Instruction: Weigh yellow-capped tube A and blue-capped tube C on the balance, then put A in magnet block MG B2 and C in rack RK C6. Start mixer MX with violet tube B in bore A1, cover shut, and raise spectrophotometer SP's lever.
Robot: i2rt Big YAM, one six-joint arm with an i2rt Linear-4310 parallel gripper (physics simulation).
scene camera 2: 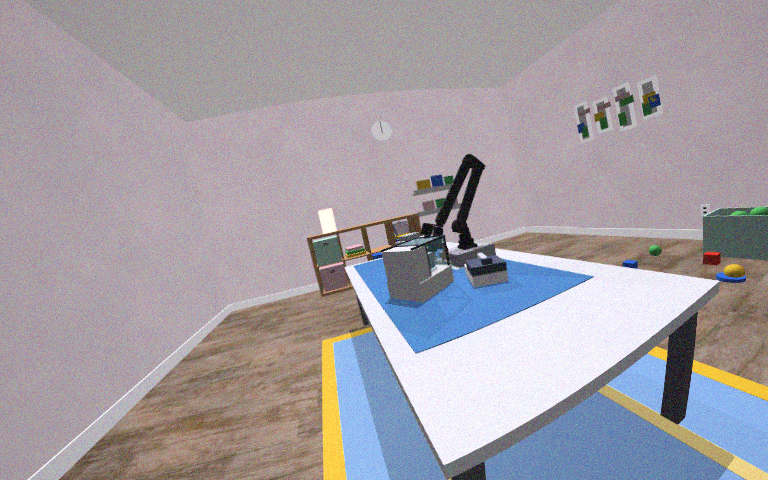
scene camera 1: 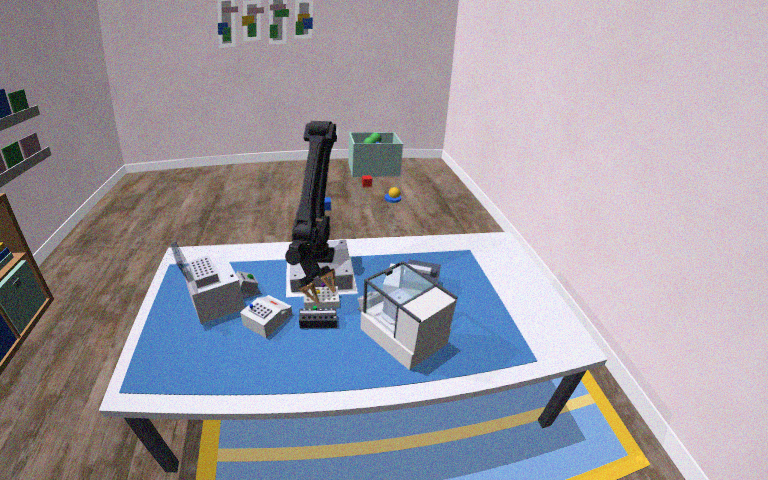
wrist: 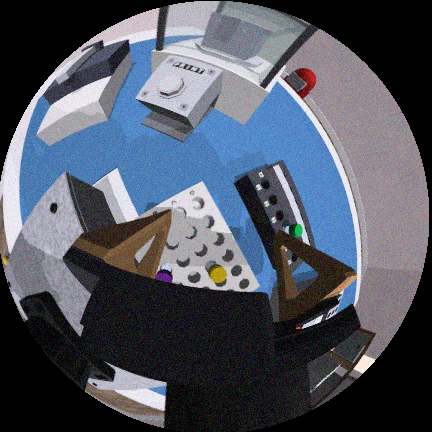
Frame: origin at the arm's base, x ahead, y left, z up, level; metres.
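Where they show: gripper, fingertip midpoint: [scene camera 1: 326,297] [wrist: 227,226]; arm's base, origin of the base link: [scene camera 2: 467,247] [scene camera 1: 318,256].
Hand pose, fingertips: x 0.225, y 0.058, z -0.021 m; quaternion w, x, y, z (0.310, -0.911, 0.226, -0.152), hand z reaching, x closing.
Each offset is from my fingertips to the top centre of the thing. "*": to the spot under its first point.
My gripper [scene camera 1: 326,296] [wrist: 227,226] is open and empty, its fingers over the white rack {dy -0.024, dx -0.034, dz -0.015 m} [scene camera 1: 321,304] [wrist: 201,190]. Yellow-capped tube A {dy -0.032, dx -0.023, dz +0.009 m} [scene camera 1: 318,291] [wrist: 217,273] stands in the rack between the fingers in the wrist view, with violet-capped tube B {dy -0.019, dx -0.064, dz +0.009 m} [scene camera 1: 322,284] [wrist: 164,276] beside the left finger. Black magnet block {dy -0.019, dx +0.082, dz +0.002 m} [scene camera 1: 318,322] [wrist: 255,210] holds a green-capped tube {dy -0.031, dx +0.069, dz +0.011 m} [scene camera 1: 314,308] [wrist: 296,230]. Blue-capped tube C {dy -0.243, dx +0.123, dz +0.042 m} [scene camera 1: 252,306] stands in a small white device {dy -0.201, dx +0.095, dz +0.024 m} [scene camera 1: 267,325]. The glass-cased balance {dy +0.247, dx +0.097, dz +0.177 m} [scene camera 1: 433,316] [scene camera 2: 404,271] [wrist: 245,105] is at right. The apparent mixer {* dy -0.388, dx +0.116, dz +0.028 m} [scene camera 1: 214,302] has its clear cover {* dy -0.466, dx +0.146, dz +0.209 m} [scene camera 1: 180,263] raised.
A white device with a dark top {dy +0.312, dx -0.147, dz +0.056 m} [scene camera 1: 427,270] [scene camera 2: 487,275] [wrist: 75,110], apparently the spectrophotometer, stands behind the balance. A PRINT button box {dy +0.151, dx -0.009, dz +0.029 m} [wrist: 180,90] sits beside the balance. A small box with a green button {* dy -0.301, dx -0.020, dz +0.027 m} [scene camera 1: 247,281] is beside the mixer. The arm's base [scene camera 1: 339,266] is behind the rack.
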